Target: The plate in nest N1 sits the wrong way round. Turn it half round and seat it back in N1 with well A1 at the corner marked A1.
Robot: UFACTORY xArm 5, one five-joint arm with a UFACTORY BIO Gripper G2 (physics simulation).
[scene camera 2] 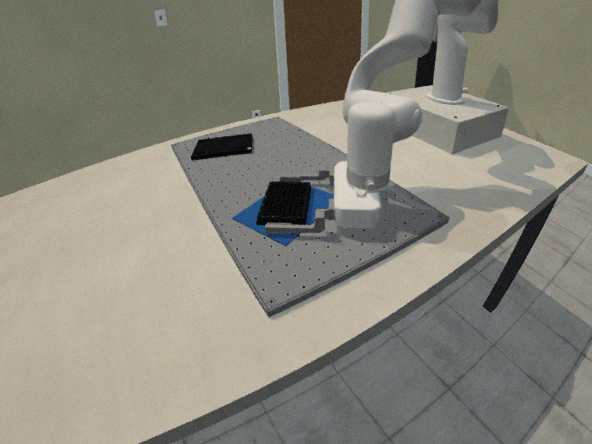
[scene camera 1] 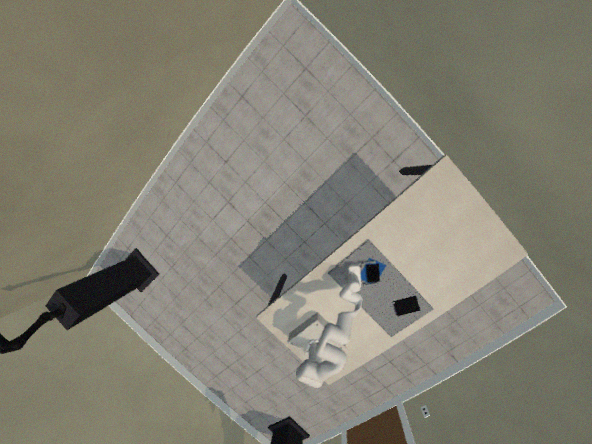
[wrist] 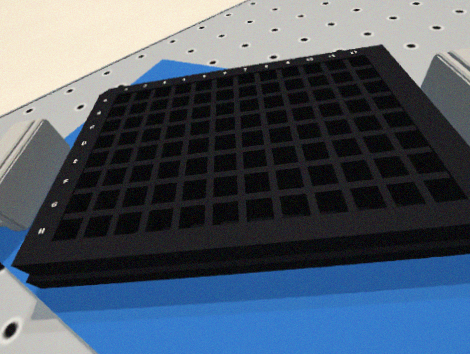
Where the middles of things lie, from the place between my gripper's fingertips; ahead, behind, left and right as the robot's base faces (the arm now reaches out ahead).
Now: the black well plate [scene camera 2: 284, 202] 2 cm behind my hand and 1 cm to the left of it. Round my hand: black nest [scene camera 2: 221, 146] (34 cm to the right, 1 cm below, 1 cm ahead); then flat blue square [scene camera 2: 248, 217] (2 cm to the left, 2 cm behind, 1 cm below).
